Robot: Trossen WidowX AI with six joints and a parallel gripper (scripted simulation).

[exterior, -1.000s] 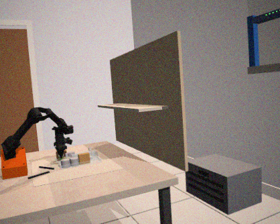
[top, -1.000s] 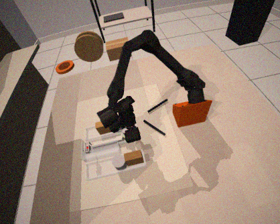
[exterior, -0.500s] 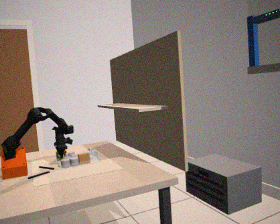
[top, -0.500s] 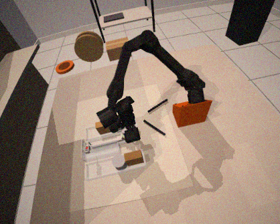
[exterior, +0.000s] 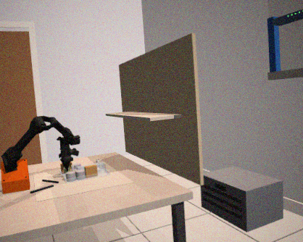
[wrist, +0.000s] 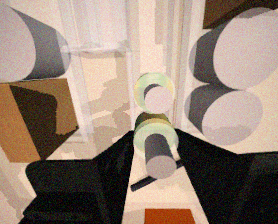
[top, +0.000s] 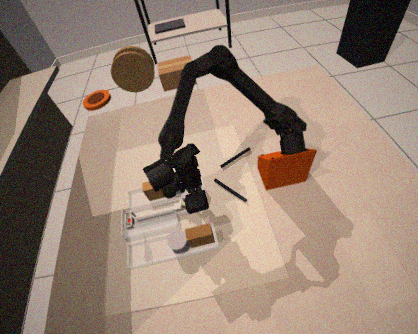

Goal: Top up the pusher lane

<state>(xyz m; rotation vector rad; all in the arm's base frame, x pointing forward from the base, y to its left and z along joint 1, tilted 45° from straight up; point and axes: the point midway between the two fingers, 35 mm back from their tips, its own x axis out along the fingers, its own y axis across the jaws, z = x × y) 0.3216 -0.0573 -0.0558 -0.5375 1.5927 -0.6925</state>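
The clear rack is 150 mm ahead of my gripper tip, 20 mm to the left of it and 40 mm below it. From my gripper tip the other things lie so: red mark: 230 mm ahead, 20 mm to the left, 20 mm above; then pale plate: 150 mm ahead, 20 mm to the left, 10 mm below.
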